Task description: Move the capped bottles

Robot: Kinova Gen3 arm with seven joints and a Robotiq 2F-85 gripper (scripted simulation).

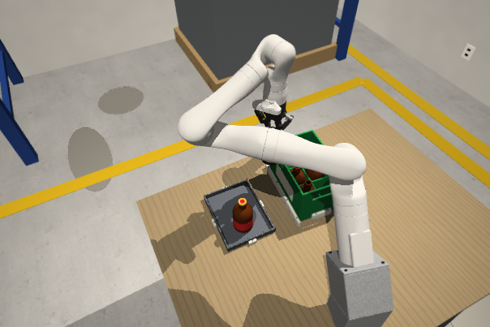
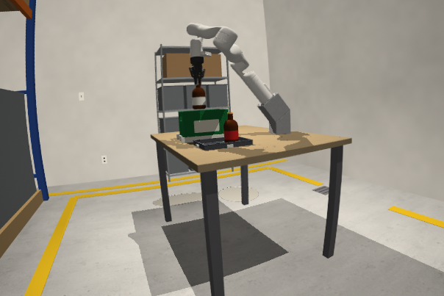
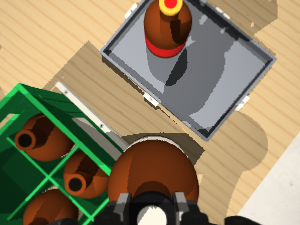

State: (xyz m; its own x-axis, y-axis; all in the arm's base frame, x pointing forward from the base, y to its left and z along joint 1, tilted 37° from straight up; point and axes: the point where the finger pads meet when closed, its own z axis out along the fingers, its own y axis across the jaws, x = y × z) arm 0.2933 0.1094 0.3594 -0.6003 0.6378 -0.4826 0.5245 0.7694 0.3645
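Right now the brown bottle is 250 mm below my hand, 150 mm to the left of it and 130 mm behind it. From my hand the other things lie so: green crate 250 mm below, 130 mm to the right, 40 mm behind; grey tray 320 mm below, 160 mm to the left, 80 mm behind.
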